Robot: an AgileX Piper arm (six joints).
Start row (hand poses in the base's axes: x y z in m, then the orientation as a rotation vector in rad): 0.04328, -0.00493, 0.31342, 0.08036, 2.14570, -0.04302
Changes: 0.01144, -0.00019, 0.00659, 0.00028, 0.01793, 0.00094; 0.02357, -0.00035, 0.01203, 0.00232, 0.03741, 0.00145; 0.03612, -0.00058, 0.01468, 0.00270, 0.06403, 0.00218; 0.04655, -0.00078, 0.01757, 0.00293, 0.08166, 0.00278; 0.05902, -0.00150, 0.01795, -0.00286, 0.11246, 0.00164; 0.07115, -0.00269, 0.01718, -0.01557, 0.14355, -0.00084; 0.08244, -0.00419, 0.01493, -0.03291, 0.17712, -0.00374; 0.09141, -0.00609, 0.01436, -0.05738, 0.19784, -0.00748; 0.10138, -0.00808, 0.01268, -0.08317, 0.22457, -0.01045; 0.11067, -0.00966, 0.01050, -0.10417, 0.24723, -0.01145; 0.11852, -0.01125, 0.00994, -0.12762, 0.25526, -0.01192; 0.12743, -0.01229, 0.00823, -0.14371, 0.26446, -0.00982; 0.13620, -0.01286, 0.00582, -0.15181, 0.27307, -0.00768; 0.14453, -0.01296, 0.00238, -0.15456, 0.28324, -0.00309; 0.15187, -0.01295, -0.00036, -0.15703, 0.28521, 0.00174; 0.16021, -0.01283, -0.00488, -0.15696, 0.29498, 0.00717; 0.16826, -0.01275, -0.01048, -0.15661, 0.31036, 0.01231; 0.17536, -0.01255, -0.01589, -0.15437, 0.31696, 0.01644; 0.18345, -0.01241, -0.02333, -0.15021, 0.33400, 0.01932; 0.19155, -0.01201, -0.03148, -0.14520, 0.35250, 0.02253; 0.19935, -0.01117, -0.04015, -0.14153, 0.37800, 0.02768; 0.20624, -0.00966, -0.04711, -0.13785, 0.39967, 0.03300; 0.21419, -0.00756, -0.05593, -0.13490, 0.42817, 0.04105
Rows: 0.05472, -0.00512, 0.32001, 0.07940, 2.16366, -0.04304; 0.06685, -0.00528, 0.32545, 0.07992, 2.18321, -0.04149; 0.07940, -0.00551, 0.32810, 0.07917, 2.20985, -0.04193; 0.08983, -0.00571, 0.33099, 0.07853, 2.22750, -0.04218; 0.10230, -0.00643, 0.33137, 0.07608, 2.25801, -0.05071; 0.11443, -0.00762, 0.33060, 0.07093, 2.28844, -0.06778; 0.12572, -0.00912, 0.32835, 0.06333, 2.32100, -0.09058; 0.13469, -0.01102, 0.32778, 0.05240, 2.34008, -0.12131; 0.14466, -0.01301, 0.32610, 0.03960, 2.36479, -0.15370; 0.15395, -0.01459, 0.32392, 0.02746, 2.38560, -0.17951; 0.16180, -0.01618, 0.32336, 0.01343, 2.39139, -0.20677; 0.17071, -0.01722, 0.32165, 0.00095, 2.39897, -0.22434; 0.17948, -0.01779, 0.31924, -0.00669, 2.40674, -0.23289; 0.18781, -0.01789, 0.31580, -0.01387, 2.41671, -0.23406; 0.19515, -0.01788, 0.31306, -0.02093, 2.41855, -0.23404; 0.20349, -0.01776, 0.30854, -0.02735, 2.42844, -0.23147; 0.21154, -0.01768, 0.30294, -0.03349, 2.44392, -0.22923; 0.21864, -0.01748, 0.29753, -0.03704, 2.45085, -0.22469; 0.22673, -0.01734, 0.29009, -0.03834, 2.46834, -0.21962; 0.23483, -0.01694, 0.28194, -0.03956, 2.48737, -0.21345; 0.24263, -0.01610, 0.27327, -0.04413, 2.51326, -0.20814; 0.24952, -0.01459, 0.26631, -0.04881, 2.53532, -0.20233; 0.25747, -0.01249, 0.25749, -0.05746, 2.56412, -0.19613
